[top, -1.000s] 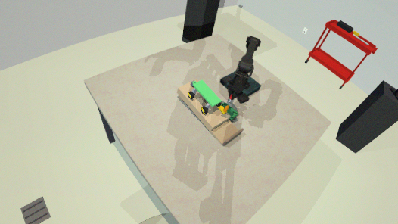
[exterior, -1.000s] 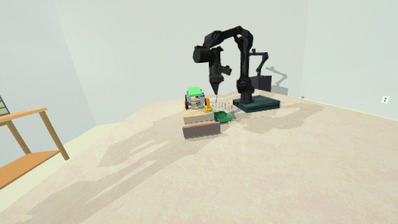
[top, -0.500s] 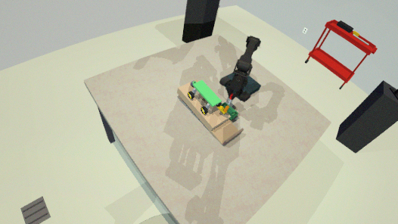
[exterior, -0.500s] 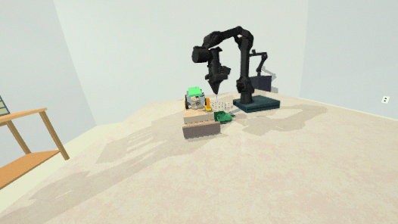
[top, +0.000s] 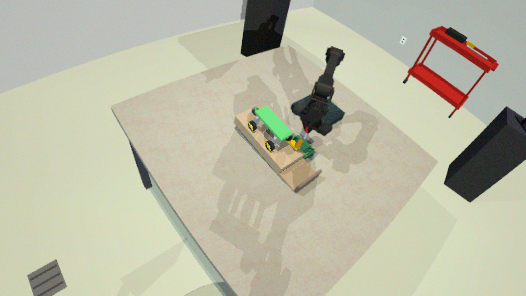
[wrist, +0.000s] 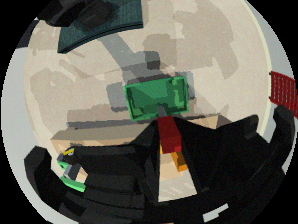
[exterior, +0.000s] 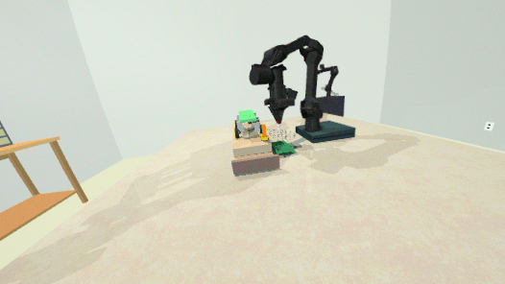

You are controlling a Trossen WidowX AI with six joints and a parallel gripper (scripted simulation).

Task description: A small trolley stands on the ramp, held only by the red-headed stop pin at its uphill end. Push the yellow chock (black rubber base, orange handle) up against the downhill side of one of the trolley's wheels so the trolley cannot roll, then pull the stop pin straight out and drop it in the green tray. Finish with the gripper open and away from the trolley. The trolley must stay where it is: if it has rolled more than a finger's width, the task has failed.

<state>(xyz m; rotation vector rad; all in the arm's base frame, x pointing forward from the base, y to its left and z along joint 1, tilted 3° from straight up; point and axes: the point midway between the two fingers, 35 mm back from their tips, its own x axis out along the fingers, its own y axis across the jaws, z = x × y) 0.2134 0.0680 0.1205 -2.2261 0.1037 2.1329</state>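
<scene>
My gripper tip is 12 cm above the green tray. Round my gripper tip: yellow chock 7 cm ahead, 1 cm to the right, 3 cm below; then red-headed stop pin right at my gripper tip; then green-topped trolley 10 cm ahead, 13 cm to the right, 1 cm below.
</scene>
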